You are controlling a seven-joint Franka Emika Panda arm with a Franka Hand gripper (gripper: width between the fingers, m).
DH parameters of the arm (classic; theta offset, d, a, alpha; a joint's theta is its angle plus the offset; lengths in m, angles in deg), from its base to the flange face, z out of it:
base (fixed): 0 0 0 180
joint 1: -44.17 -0.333 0 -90
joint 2: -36.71 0 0 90
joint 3: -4.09 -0.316 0.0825 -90
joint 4: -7.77 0 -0.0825 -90
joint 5: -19.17 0.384 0 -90
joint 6: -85.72 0 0.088 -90
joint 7: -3.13 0.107 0 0
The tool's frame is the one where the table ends.
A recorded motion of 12 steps. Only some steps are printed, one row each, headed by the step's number.
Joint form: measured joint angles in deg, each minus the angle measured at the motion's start. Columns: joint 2, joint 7, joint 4, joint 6, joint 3, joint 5, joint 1.
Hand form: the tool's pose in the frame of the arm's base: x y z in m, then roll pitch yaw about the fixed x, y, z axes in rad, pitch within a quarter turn. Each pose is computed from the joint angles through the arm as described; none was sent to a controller.
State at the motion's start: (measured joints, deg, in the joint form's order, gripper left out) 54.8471 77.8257 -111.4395 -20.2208 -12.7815 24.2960 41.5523
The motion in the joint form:
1: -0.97 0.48 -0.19 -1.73 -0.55 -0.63 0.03
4: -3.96 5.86 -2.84 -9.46 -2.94 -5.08 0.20
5: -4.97 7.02 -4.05 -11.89 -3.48 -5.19 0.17
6: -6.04 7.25 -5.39 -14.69 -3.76 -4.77 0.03
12: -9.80 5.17 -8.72 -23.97 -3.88 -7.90 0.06
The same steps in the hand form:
1: 0.4438 0.1822 0.5530 -3.0646 -0.0328 -0.9940
4: 0.4565 0.1980 0.5181 -3.0393 -0.1004 -1.0283
5: 0.4587 0.2028 0.5034 -3.0332 -0.0969 -1.0369
6: 0.4611 0.2066 0.4880 -3.0235 -0.0855 -1.0354
12: 0.4740 0.2072 0.4454 -2.9915 -0.1214 -0.9674

